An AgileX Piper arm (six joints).
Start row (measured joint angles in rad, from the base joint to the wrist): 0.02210, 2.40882, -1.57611, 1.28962, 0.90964, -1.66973
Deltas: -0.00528, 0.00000, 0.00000, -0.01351, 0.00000, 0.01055; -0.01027, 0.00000, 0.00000, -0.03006, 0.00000, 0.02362; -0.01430, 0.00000, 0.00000, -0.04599, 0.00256, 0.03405; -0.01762, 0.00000, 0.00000, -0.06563, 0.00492, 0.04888; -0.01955, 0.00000, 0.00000, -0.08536, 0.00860, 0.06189; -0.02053, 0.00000, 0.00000, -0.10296, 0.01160, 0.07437; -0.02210, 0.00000, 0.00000, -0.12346, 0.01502, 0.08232; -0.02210, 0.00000, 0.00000, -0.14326, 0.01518, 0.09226; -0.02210, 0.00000, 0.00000, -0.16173, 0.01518, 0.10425; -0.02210, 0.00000, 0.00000, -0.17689, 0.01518, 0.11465; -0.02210, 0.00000, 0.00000, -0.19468, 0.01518, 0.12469; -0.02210, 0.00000, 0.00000, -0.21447, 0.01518, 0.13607; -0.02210, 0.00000, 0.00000, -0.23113, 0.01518, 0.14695; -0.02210, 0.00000, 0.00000, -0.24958, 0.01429, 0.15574; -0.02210, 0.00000, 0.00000, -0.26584, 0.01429, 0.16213
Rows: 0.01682, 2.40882, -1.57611, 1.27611, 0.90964, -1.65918; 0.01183, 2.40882, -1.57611, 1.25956, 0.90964, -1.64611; 0.00780, 2.40882, -1.57611, 1.24363, 0.91220, -1.63568; 0.00448, 2.40882, -1.57611, 1.22399, 0.91456, -1.62085; 0.00255, 2.40882, -1.57611, 1.20426, 0.91824, -1.60784; 0.00157, 2.40882, -1.57611, 1.18666, 0.92124, -1.59536; 0.00000, 2.40882, -1.57611, 1.16616, 0.92466, -1.58741; 0.00000, 2.40882, -1.57611, 1.14636, 0.92482, -1.57747; 0.00000, 2.40882, -1.57611, 1.12789, 0.92482, -1.56548; 0.00000, 2.40882, -1.57611, 1.11273, 0.92482, -1.55508; 0.00000, 2.40882, -1.57611, 1.09494, 0.92482, -1.54504; 0.00000, 2.40882, -1.57611, 1.07515, 0.92482, -1.53366; 0.00000, 2.40882, -1.57611, 1.05849, 0.92482, -1.52278; 0.00000, 2.40882, -1.57611, 1.04004, 0.92393, -1.51399; 0.00000, 2.40882, -1.57611, 1.02378, 0.92393, -1.50760
